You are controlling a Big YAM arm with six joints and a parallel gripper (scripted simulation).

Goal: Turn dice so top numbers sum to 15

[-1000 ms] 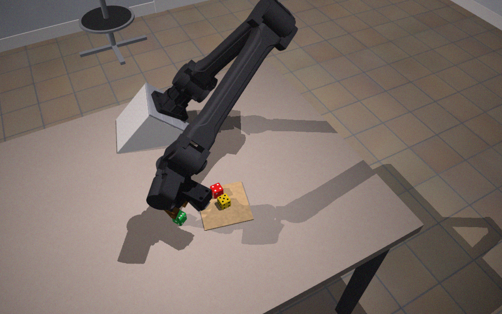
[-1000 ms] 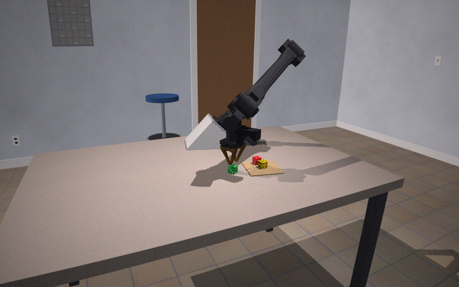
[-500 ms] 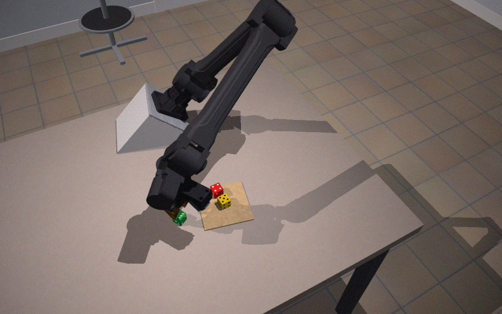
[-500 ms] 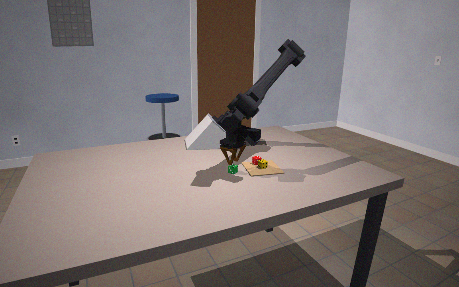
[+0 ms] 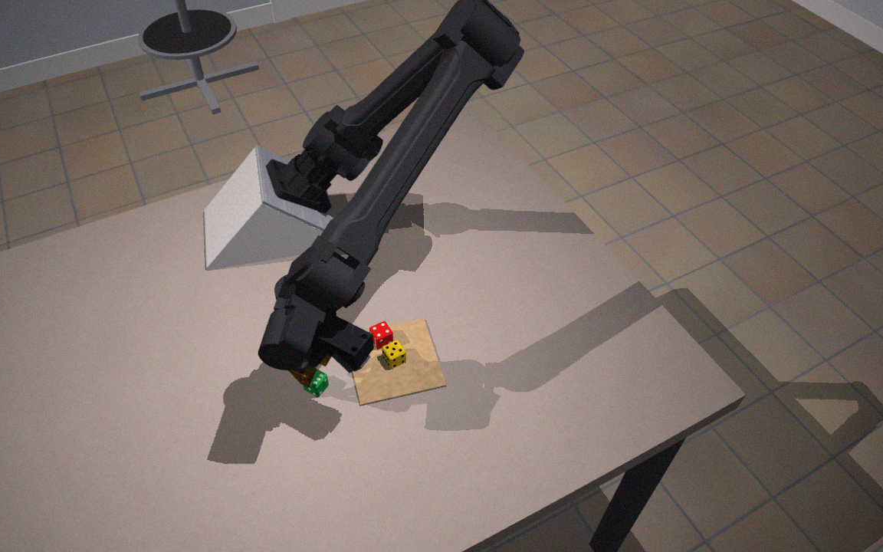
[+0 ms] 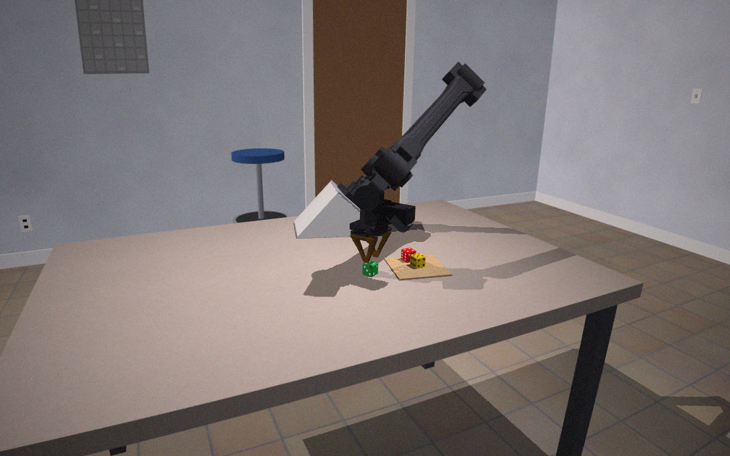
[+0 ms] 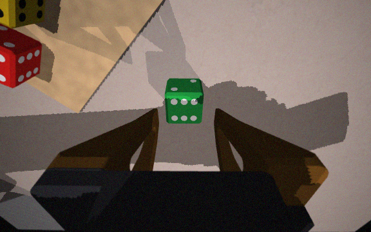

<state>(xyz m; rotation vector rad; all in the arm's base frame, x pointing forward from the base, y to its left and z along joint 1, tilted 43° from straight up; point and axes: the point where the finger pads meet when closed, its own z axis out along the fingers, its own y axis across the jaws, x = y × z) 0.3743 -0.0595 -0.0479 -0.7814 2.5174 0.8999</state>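
The green die is 30 mm below my hand. The rest, counted from my hand: yellow die: 130 mm to the left, 30 mm below; then tan mat: 10 mm behind, 130 mm to the left, 50 mm below; then red die: 50 mm behind, 130 mm to the left, 30 mm below.
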